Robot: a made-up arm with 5 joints.
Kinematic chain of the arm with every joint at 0, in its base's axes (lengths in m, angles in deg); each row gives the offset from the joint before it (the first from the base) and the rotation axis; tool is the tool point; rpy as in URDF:
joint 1: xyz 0 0 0.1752 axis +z
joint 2: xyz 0 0 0 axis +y
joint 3: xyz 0.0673 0 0.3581 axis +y
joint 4: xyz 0.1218 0 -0.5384 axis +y
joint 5: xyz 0.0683 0 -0.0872 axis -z
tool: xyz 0 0 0 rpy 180 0 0
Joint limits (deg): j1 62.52..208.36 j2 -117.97..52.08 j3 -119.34..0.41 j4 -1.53..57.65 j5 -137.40..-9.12
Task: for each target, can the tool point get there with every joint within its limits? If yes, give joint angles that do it. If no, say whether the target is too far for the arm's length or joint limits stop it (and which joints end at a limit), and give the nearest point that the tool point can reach.
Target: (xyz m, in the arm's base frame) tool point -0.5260 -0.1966 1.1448
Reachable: no: too far | nearest point -0.4606 -0.1722 1.0243 | short by 0.139 m
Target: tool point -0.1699 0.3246 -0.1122
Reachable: yes | joints 117.63 14.51 -25.14 52.57 -121.73
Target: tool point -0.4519 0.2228 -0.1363
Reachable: yes | joints 153.75 26.98 -39.18 24.26 -97.56
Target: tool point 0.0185 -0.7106 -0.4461
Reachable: no: joint limits stop it (at a limit: joint 1, joint 2) | nearest point -0.2831 -0.1528 -0.3206 | short by 0.646 m
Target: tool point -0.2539 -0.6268 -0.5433
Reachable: no: joint limits stop it (at a limit: joint 1, joint 2) | nearest point -0.4118 -0.2223 -0.3047 | short by 0.495 m
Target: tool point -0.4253 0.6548 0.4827
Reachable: yes | joints 123.00 8.44 -82.15 23.22 -94.40
